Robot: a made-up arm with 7 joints. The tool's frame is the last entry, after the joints.
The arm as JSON. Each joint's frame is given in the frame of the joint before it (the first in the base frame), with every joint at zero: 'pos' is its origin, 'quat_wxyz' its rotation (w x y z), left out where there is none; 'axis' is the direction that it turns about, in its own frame. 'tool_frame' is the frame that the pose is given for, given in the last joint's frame.
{
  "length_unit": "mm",
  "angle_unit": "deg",
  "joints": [
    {
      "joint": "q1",
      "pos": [
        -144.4,
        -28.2,
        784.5
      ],
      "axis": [
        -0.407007,
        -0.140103,
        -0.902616
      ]
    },
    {
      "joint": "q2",
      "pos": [
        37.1,
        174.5,
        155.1
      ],
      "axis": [
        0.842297,
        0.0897,
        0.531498
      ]
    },
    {
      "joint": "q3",
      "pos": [
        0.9,
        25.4,
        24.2
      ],
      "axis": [
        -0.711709,
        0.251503,
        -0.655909
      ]
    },
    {
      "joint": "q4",
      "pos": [
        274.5,
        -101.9,
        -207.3
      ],
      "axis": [
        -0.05,
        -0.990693,
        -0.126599
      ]
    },
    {
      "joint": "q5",
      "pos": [
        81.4,
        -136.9,
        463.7
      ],
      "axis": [
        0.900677,
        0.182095,
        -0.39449
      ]
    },
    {
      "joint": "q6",
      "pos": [
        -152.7,
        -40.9,
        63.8
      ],
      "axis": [
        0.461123,
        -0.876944,
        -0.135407
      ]
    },
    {
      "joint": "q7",
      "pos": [
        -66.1,
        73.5,
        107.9
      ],
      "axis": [
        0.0,
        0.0,
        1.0
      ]
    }
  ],
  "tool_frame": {
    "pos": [
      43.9,
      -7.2,
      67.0
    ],
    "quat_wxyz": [
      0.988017,
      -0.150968,
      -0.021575,
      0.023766
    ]
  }
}
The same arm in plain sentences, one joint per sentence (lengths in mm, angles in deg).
The arm has seven revolute joints in a row. What follows holds with every joint at zero, and every direction is one of the base frame's.
Joint 1 sits 144.4 mm along -x and 28.2 mm along -y and 784.5 mm along +z from the base frame's origin and turns about the direction (-0.407007, -0.140103, -0.902616).
Joint 2 sits 37.1 mm along +x and 174.5 mm along +y and 155.1 mm along +z from joint 1 and turns about the direction (0.842297, 0.0897, 0.531498).
Joint 3 sits 0.9 mm along +x and 25.4 mm along +y and 24.2 mm along +z from joint 2 and turns about the direction (-0.711709, 0.251503, -0.655909).
Joint 4 sits 274.5 mm along +x and 101.9 mm along -y and 207.3 mm along -z from joint 3 and turns about the direction (-0.05, -0.990693, -0.126599).
Joint 5 sits 81.4 mm along +x and 136.9 mm along -y and 463.7 mm along +z from joint 4 and turns about the direction (0.900677, 0.182095, -0.39449).
Joint 6 sits 152.7 mm along -x and 40.9 mm along -y and 63.8 mm along +z from joint 5 and turns about the direction (0.461123, -0.876944, -0.135407).
Joint 7 sits 66.1 mm along -x and 73.5 mm along +y and 107.9 mm along +z from joint 6 and turns about +z.
The tool frame, which is the frame that the pose is given for, sits 43.9 mm along +x and 7.2 mm along -y and 67 mm along +z from joint 7; its axes are the base frame's turned by roll -17.43, pitch -2.03 and yaw 3.07 deg (as in URDF: about the fixed x, then y, then z).

